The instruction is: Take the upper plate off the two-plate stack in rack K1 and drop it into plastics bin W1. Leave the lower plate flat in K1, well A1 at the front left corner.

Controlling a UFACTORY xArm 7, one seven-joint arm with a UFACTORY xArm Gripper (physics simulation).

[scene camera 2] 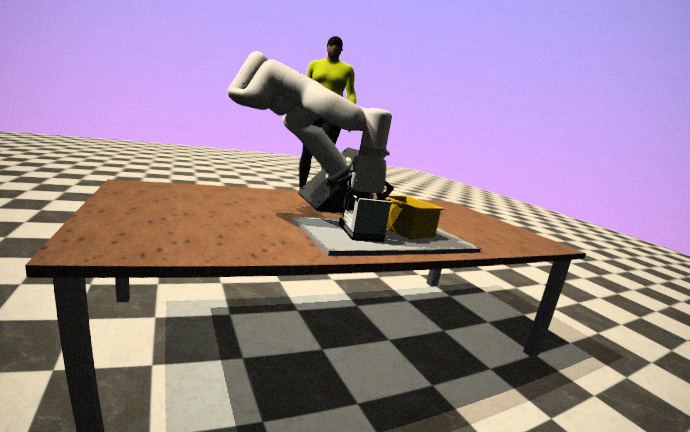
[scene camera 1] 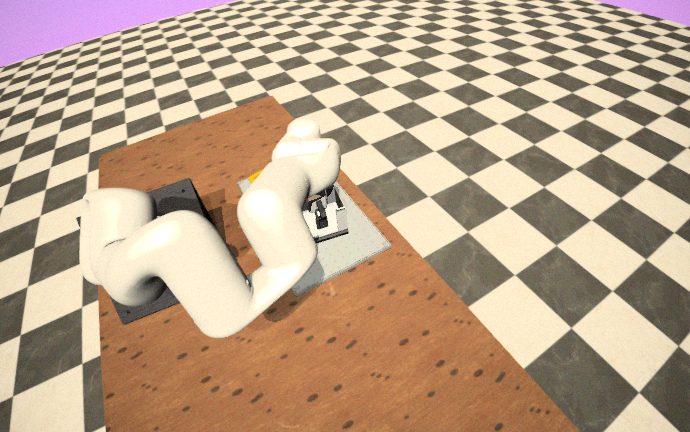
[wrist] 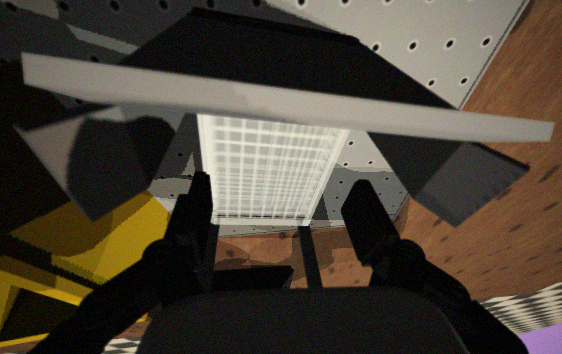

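Where they show: gripper, fingertip midpoint: (scene camera 1: 317, 216) (wrist: 282, 192); arm's base, origin of the base link: (scene camera 2: 339, 169).
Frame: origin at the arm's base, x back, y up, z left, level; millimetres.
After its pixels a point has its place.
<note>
White gridded plates (wrist: 265, 170) @(x -431, y -85, z -45 mm) (scene camera 1: 333, 219) @(x -472, y -80, z -72 mm) lie flat in rack K1 (wrist: 280, 97) (scene camera 2: 370, 219) @(x -507, y -67, z -56 mm), between its tall walls and dark corner posts. The upper plate's grid faces up; the boundary between the two plates is not clear. My gripper (wrist: 282, 192) @(x -433, y -64, z -55 mm) is open and empty, low over the rack, with its fingers on either side of the plate stack in the wrist view. The left finger overlaps the plate's left edge in that view, while a gap shows beside the right one. Contact cannot be told. Yellow bin W1 (scene camera 1: 254, 176) @(x -302, y -31, z 164 mm) (scene camera 2: 430, 223) @(x -451, y -81, z 176 mm) (wrist: 117, 235) @(x -368, y -77, z 66 mm) stands beside the rack, partly hidden by the arm in scene camera 1.
The rack and bin stand on a grey perforated board (scene camera 1: 361, 249) @(x -514, y -130, z -169 mm) (scene camera 2: 407, 248) @(x -553, y -131, z 50 mm) (wrist: 395, 25) @(x -513, y -130, z -122 mm) on the brown wooden table (scene camera 1: 325, 356) @(x -317, y -143, z -403 mm) (scene camera 2: 203, 223) @(x -390, y -143, z -497 mm). The rack's tall wall rises close to the gripper. A person (scene camera 2: 330, 75) in a yellow top stands behind the table.
</note>
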